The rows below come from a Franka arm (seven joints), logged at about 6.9 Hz.
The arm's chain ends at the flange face. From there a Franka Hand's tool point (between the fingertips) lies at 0.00 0.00 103.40 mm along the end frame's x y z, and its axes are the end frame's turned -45 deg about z.
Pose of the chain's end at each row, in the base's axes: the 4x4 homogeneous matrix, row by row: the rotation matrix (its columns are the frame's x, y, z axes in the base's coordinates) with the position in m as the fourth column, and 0 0 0 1 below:
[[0.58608 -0.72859 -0.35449 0.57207], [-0.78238 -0.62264 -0.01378 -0.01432], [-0.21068 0.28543 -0.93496 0.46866], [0 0 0 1]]
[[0.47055 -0.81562 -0.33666 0.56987], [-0.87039 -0.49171 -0.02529 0.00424], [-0.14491 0.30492 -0.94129 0.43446], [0 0 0 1]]
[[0.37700 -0.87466 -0.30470 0.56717], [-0.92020 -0.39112 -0.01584 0.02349], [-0.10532 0.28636 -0.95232 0.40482], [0 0 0 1]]
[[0.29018 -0.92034 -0.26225 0.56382], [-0.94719 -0.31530 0.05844 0.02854], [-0.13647 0.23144 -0.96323 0.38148], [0 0 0 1]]
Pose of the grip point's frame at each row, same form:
[[0.92961 -0.10077 -0.35449 0.53542], [-0.11295 -0.99350 -0.01378 -0.01574], [-0.35080 0.05286 -0.93496 0.37199], [0 0 0 1]]
[[0.90946 -0.24400 -0.33666 0.53506], [-0.26777 -0.96315 -0.02529 0.00163], [-0.31808 0.11314 -0.94129 0.33713], [0 0 0 1]]
[[0.88506 -0.35190 -0.30470 0.53566], [-0.37412 -0.92724 -0.01584 0.02185], [-0.27696 0.12801 -0.95232 0.30635], [0 0 0 1]]
[[0.85597 -0.44559 -0.26225 0.53670], [-0.44681 -0.89272 0.05844 0.03458], [-0.26015 0.06715 -0.96323 0.28188], [0 0 0 1]]

